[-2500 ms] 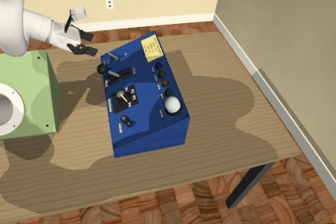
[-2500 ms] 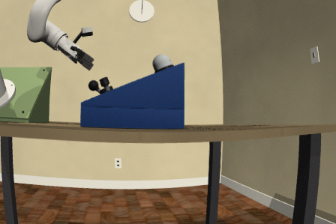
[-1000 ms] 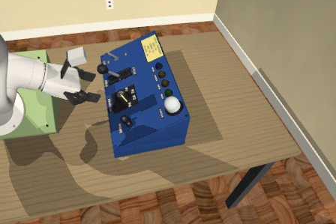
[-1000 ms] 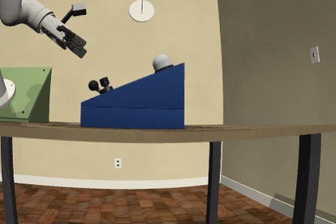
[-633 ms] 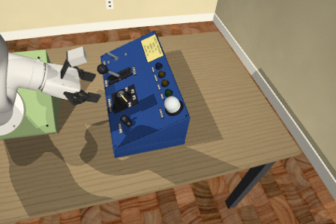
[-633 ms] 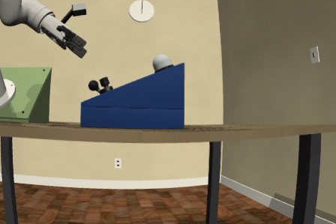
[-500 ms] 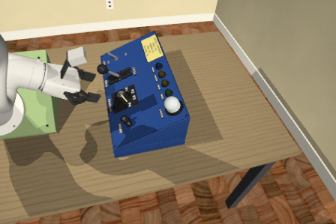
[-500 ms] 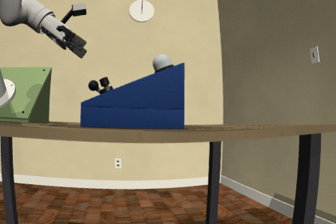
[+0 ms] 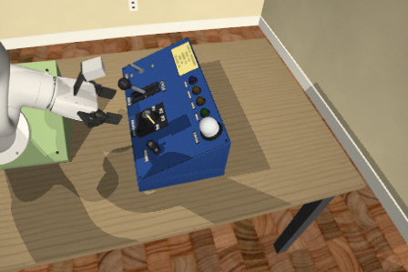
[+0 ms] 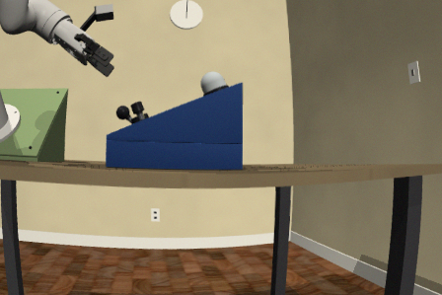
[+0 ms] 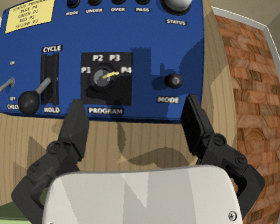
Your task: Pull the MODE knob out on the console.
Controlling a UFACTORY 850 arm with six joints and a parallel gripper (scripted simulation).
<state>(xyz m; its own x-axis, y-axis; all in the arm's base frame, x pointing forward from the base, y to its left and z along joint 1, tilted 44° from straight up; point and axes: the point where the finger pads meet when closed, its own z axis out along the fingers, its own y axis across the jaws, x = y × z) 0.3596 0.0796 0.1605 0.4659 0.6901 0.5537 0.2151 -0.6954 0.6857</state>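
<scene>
Now: hand 120 mm above the black mode knob, 90 mm short of it and 50 mm to the left of it. From my hand the other things lie so: blue sloped console 140 mm below, 130 mm to the left, 100 mm ahead; program selector 120 mm below, 90 mm ahead, 60 mm to the left; black ball lever 190 mm to the left, 110 mm below, 40 mm ahead.
</scene>
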